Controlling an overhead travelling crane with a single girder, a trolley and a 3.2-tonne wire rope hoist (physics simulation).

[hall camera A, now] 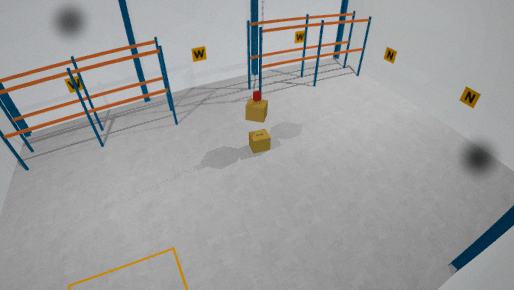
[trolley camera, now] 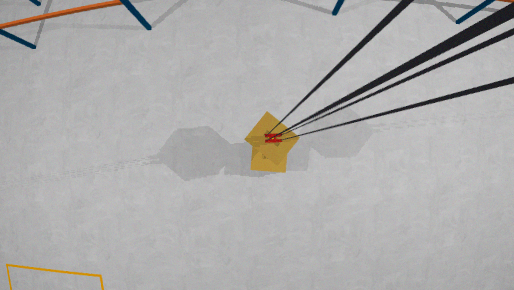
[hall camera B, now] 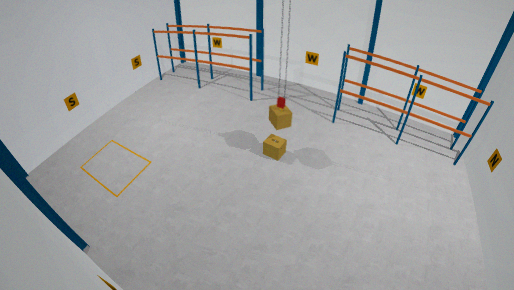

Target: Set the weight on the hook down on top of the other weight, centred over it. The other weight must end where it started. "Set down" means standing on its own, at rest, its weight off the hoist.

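Note:
The hook block (hall camera A: 257,96) (hall camera B: 281,102) (trolley camera: 273,138) is red and holds the hung weight (hall camera A: 256,110) (hall camera B: 280,117) (trolley camera: 267,122), a yellow-brown box hanging in the air on the ropes. The other weight (hall camera A: 259,141) (hall camera B: 274,147) (trolley camera: 260,165), a similar box, stands on the floor below. In both hall views a gap shows between the two weights. In the trolley view the hung weight is turned relative to the other weight and hides its upper part; the lower part shows below, so they do not line up in that view.
One rack (hall camera A: 172,105) (hall camera B: 251,80) and another rack (hall camera A: 364,47) (hall camera B: 338,97), with blue posts and orange beams, stand along the W wall. A yellow rectangle (hall camera A: 121,267) (hall camera B: 131,151) (trolley camera: 54,270) is marked on the floor. Shadows lie around the standing weight.

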